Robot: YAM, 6 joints.
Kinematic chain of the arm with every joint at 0, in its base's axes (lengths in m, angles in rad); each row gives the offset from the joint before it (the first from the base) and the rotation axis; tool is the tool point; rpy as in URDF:
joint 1: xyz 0 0 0.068 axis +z
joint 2: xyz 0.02 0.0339 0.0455 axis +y
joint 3: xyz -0.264 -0.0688 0 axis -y
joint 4: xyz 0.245 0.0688 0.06 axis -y
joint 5: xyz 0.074 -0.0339 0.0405 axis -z
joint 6: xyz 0.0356 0 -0.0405 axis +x
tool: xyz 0 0 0 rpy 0 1.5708 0
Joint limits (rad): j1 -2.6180..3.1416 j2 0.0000..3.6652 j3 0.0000..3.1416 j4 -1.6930..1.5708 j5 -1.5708..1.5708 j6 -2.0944..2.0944
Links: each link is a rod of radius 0.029 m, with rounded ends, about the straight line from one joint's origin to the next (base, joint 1, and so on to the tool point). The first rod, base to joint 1, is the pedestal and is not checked.
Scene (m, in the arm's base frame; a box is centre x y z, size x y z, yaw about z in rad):
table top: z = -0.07
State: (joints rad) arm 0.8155 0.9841 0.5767 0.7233 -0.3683 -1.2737
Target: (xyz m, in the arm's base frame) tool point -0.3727 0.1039 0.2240
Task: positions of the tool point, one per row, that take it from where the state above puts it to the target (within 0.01 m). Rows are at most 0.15 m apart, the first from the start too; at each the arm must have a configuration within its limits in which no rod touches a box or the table.
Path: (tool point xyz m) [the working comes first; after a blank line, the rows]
Joints at the target: 2.8281 1.7585 0.9480 0.6903 -0.4695 -1.2737
Straight joint move there: clear.

1: 0.1002 0.2278 0.3188
2: 0.0354 0.2708 0.3101
3: -0.0459 0.2938 0.2986
4: -0.1369 0.2905 0.2842
5: -0.2286 0.2573 0.2669
6: -0.3107 0.1940 0.2468
7: -0.3727 0.1039 0.2240

